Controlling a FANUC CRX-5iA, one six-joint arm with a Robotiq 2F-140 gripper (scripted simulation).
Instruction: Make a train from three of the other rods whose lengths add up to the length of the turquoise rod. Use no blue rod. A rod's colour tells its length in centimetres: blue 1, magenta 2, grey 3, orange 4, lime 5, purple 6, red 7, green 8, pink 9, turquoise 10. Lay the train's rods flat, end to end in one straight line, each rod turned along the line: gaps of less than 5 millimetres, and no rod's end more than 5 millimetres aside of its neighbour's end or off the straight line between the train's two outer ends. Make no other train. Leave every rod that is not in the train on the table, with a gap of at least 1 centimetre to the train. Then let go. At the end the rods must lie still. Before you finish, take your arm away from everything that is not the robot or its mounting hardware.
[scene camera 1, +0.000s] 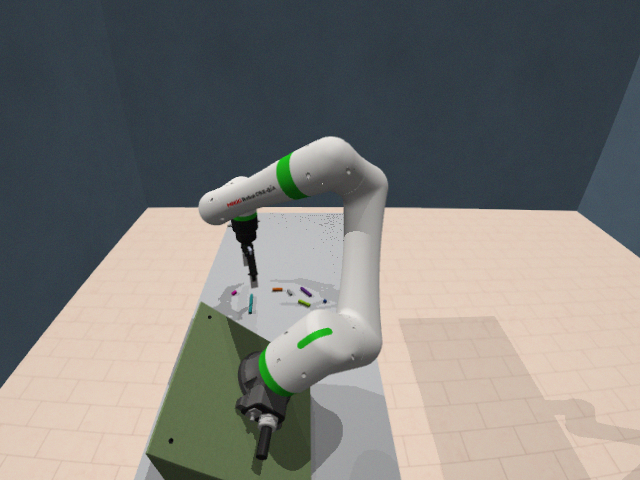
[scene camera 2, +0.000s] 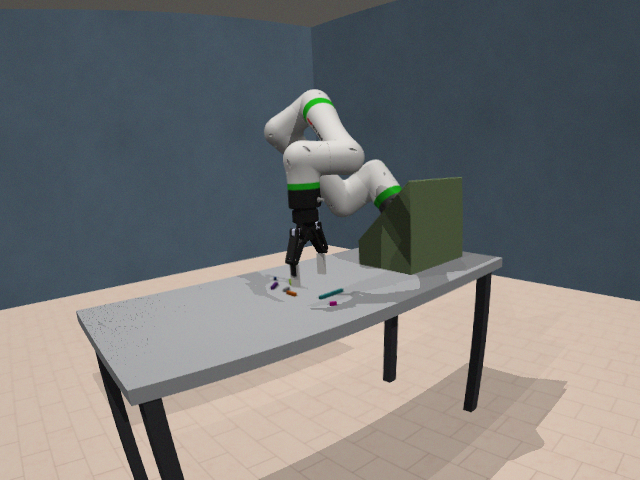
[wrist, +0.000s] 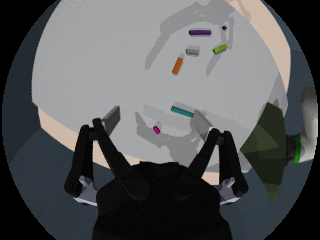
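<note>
Visible: my gripper (scene camera 2: 309, 280) and (wrist: 156, 114).
</note>
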